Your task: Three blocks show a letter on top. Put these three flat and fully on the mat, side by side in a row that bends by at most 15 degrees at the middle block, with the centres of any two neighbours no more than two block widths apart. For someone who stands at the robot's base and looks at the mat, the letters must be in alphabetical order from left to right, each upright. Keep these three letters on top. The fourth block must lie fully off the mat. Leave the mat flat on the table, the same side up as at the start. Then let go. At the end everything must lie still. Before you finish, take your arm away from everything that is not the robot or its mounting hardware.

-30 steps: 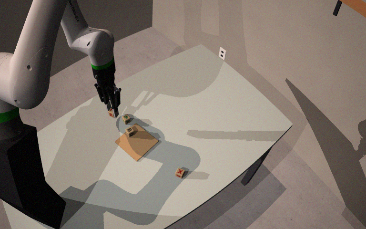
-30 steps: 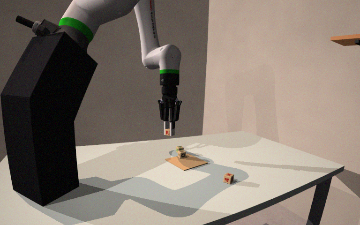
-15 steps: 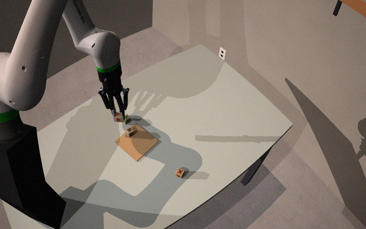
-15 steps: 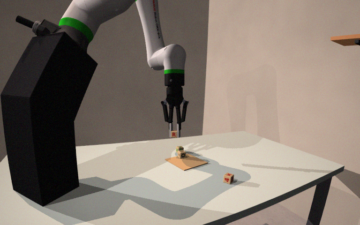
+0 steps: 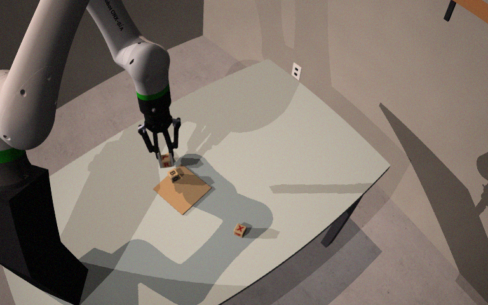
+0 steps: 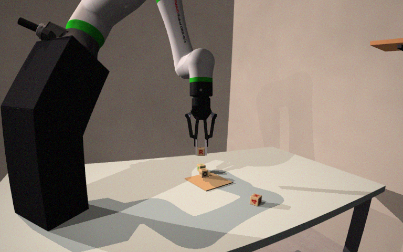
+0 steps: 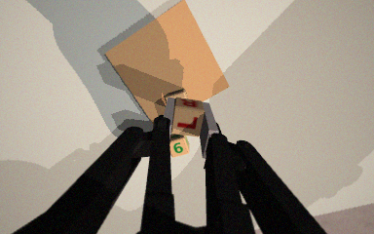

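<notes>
The tan mat lies 20 mm ahead of my hand, 50 mm to the right of it and 130 mm below it.
</notes>
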